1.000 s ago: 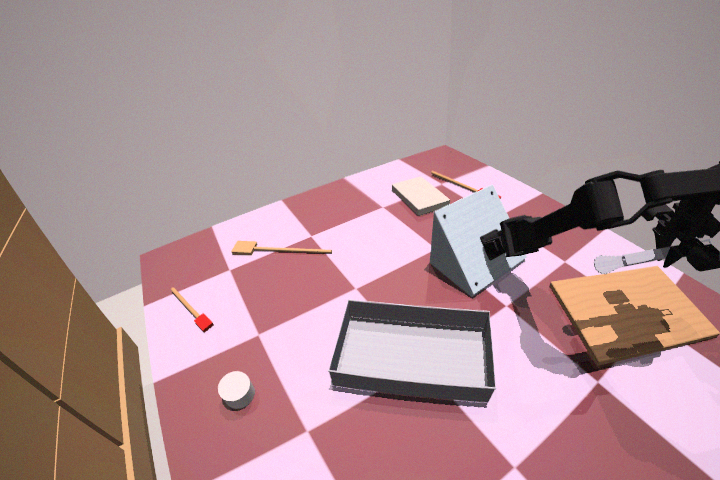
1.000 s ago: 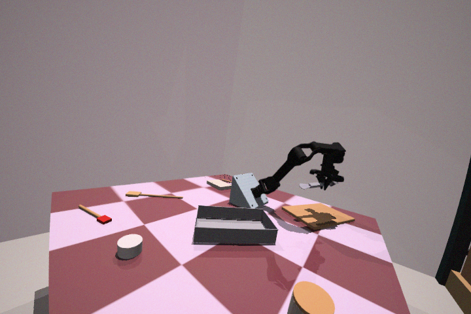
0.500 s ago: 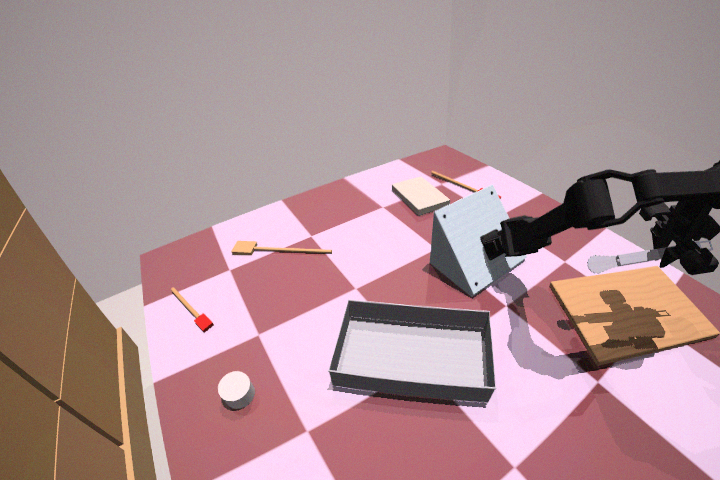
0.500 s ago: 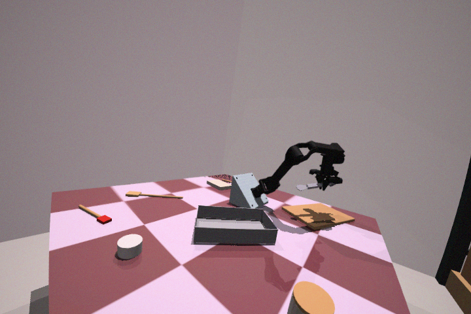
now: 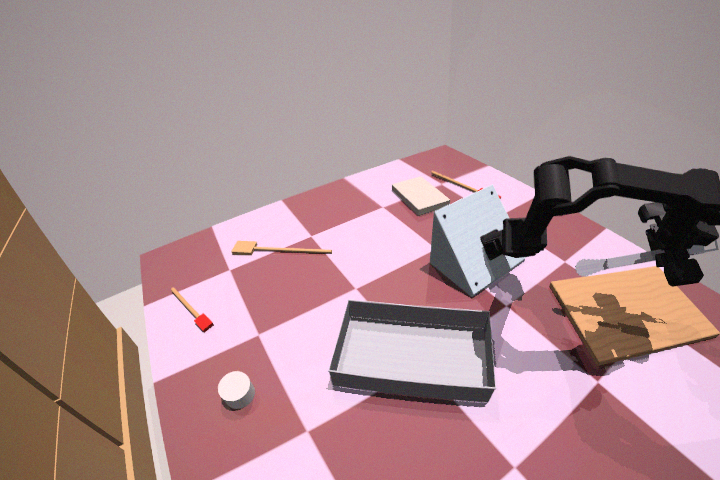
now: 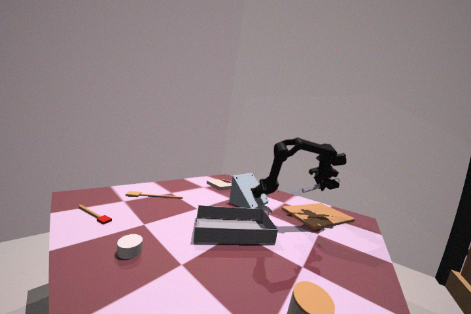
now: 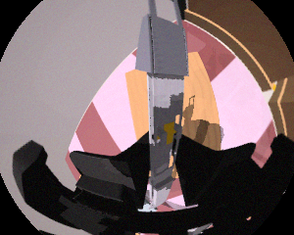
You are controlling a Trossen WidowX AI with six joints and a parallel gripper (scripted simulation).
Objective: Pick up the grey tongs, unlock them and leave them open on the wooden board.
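My gripper tip is 1 cm to the right of the wooden board and 14 cm above it. From my gripper tip the other things lie so: roasting tin (51 cm ahead, 22 cm to the right, 12 cm below); pale block (12 cm ahead, 70 cm to the right, 14 cm below).
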